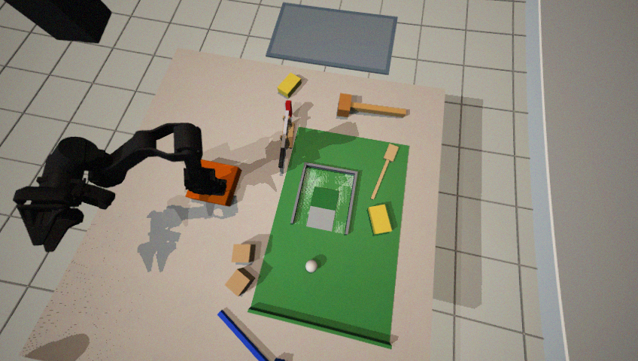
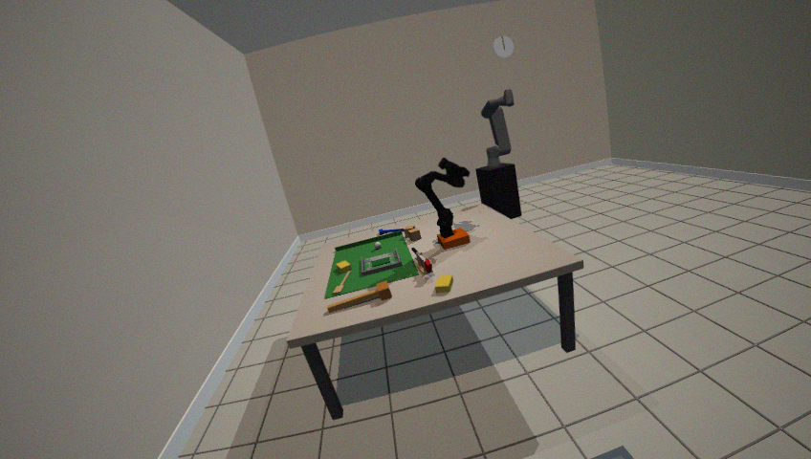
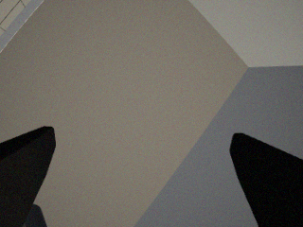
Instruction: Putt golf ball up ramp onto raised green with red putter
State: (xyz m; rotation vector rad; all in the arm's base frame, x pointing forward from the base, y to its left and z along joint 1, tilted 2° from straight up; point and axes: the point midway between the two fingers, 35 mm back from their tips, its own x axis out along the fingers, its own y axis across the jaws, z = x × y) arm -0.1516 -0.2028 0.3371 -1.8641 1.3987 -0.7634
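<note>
Right now my gripper tip is 48 cm to the right of the red putter, 36 cm short of it and 34 cm above it. From my gripper tip the other things lie so: white golf ball: 52 cm ahead, 37 cm below, 2 cm to the right; then blue rod: 38 cm below, 35 cm ahead, 28 cm to the right; then small wooden rack: 50 cm to the left, 37 cm ahead, 36 cm below.
</note>
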